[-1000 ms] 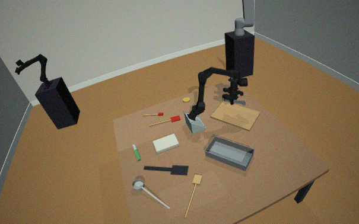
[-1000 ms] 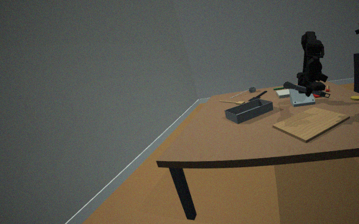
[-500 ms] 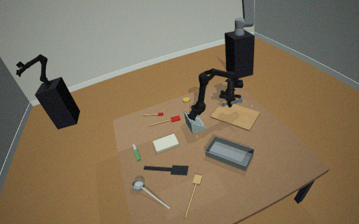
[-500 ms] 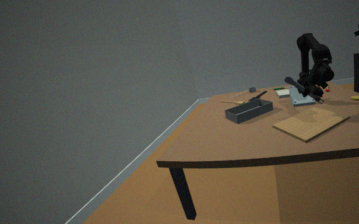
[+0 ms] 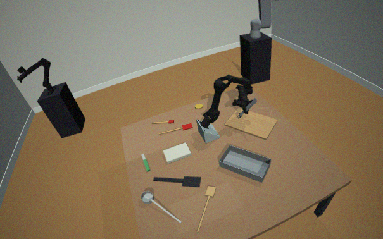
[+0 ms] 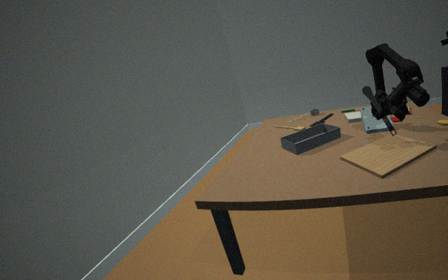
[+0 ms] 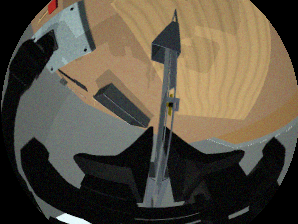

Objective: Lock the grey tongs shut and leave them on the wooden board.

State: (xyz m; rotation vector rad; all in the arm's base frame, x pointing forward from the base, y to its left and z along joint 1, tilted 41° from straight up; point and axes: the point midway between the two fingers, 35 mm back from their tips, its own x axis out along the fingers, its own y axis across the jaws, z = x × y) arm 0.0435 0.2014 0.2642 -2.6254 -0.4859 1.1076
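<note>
Right now the wooden board is 4 cm behind my gripper tip, 6 cm to the left of it and 13 cm below it. Also, from my gripper tip: black spatula: 30 cm ahead, 60 cm to the right, 14 cm below; grey roasting tin: 33 cm ahead, 16 cm to the right, 11 cm below; white block: 6 cm ahead, 57 cm to the right, 13 cm below.
</note>
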